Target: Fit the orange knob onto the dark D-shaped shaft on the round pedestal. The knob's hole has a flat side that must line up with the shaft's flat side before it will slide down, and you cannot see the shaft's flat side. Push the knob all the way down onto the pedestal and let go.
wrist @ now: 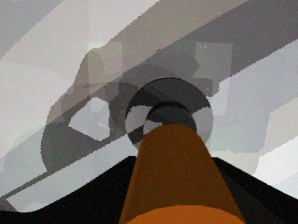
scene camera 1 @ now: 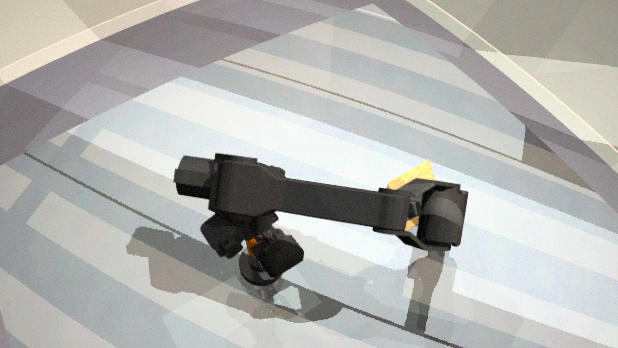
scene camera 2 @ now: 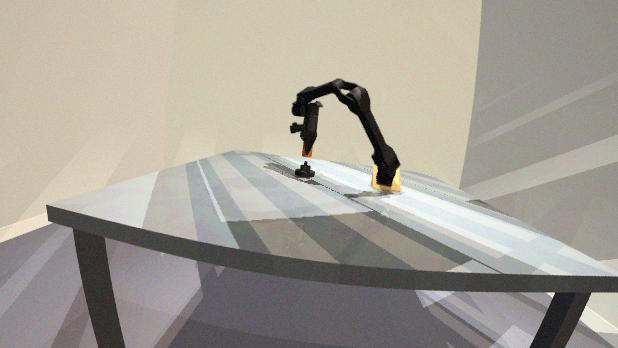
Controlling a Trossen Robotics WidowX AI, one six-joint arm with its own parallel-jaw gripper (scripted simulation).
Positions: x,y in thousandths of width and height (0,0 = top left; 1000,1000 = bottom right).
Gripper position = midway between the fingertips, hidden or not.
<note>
The gripper (scene camera 1: 418,705) holds an orange knob. Further things: a pedestal (scene camera 1: 407,777).
The gripper is seen too in the wrist view (wrist: 579,734). The pedestal is seen too in the wrist view (wrist: 569,449).
</note>
